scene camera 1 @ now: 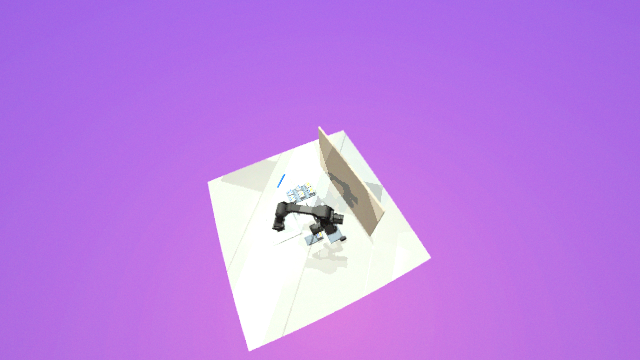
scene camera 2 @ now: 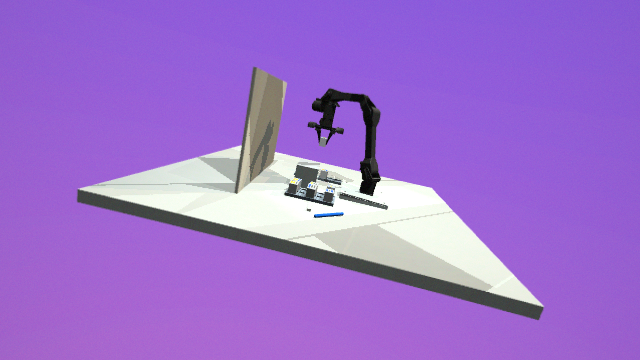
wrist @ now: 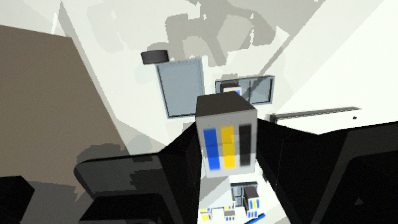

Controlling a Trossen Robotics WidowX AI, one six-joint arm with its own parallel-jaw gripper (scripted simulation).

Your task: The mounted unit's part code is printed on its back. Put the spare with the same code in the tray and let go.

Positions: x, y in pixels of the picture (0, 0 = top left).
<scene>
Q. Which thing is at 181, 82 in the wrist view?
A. A grey-blue tray.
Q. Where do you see a grey spare block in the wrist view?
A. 226, 123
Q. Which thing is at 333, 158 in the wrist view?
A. The gripper.
</scene>
